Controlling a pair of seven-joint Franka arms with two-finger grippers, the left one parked.
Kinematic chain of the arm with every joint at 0, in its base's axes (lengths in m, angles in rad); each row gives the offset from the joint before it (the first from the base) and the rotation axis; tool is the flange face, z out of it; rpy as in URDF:
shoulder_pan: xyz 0 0 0.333 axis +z
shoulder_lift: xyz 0 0 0 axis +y
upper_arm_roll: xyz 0 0 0.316 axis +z
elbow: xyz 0.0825 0 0 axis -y
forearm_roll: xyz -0.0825 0 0.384 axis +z
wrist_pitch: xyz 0 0 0 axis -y
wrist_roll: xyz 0.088 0 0 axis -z
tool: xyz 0 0 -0.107 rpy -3.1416 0 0
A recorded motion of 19 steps. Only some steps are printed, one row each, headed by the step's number.
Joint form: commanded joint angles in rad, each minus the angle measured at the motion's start. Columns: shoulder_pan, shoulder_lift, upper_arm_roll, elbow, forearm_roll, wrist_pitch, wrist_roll.
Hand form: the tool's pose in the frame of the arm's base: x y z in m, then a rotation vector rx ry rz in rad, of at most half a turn. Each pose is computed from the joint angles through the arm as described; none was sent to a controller.
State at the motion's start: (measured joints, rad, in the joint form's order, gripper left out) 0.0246 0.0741 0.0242 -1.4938 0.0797 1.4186 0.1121
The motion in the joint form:
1: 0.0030 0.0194 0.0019 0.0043 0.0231 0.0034 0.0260
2: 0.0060 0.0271 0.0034 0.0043 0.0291 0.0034 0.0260
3: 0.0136 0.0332 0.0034 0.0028 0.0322 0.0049 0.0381
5: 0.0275 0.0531 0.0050 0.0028 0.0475 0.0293 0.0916
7: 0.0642 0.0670 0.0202 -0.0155 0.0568 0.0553 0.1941
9: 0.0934 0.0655 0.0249 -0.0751 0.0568 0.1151 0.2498
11: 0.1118 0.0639 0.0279 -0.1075 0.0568 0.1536 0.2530
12: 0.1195 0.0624 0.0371 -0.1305 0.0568 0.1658 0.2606
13: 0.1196 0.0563 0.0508 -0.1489 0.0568 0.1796 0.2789
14: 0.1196 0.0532 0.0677 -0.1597 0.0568 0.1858 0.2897
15: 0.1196 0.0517 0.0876 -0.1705 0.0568 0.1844 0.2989
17: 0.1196 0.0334 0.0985 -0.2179 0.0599 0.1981 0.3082
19: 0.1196 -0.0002 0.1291 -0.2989 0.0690 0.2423 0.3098
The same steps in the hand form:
1: 0.5649 0.0419 0.5987 -3.0392 0.1175 0.2595
2: 0.5667 0.0451 0.5944 -3.0331 0.1104 0.2720
3: 0.5680 0.0499 0.5904 -3.0310 0.1176 0.2830
5: 0.5750 0.0607 0.5809 -3.0178 0.1775 0.2836
7: 0.5764 0.0913 0.5664 -3.0138 0.2594 0.3083
9: 0.5752 0.1105 0.5440 -3.0174 0.3051 0.3134
11: 0.5739 0.1225 0.5326 -3.0208 0.2850 0.3039
12: 0.5706 0.1316 0.5238 -3.0243 0.2746 0.3199
13: 0.5672 0.1387 0.5199 -3.0251 0.2841 0.3204
14: 0.5638 0.1475 0.5172 -3.0270 0.2763 0.3251
15: 0.5591 0.1579 0.5132 -3.0307 0.2609 0.3436
17: 0.5498 0.1624 0.5030 -3.0334 0.2635 0.3684
19: 0.5331 0.1767 0.4880 -3.0342 0.2315 0.3778

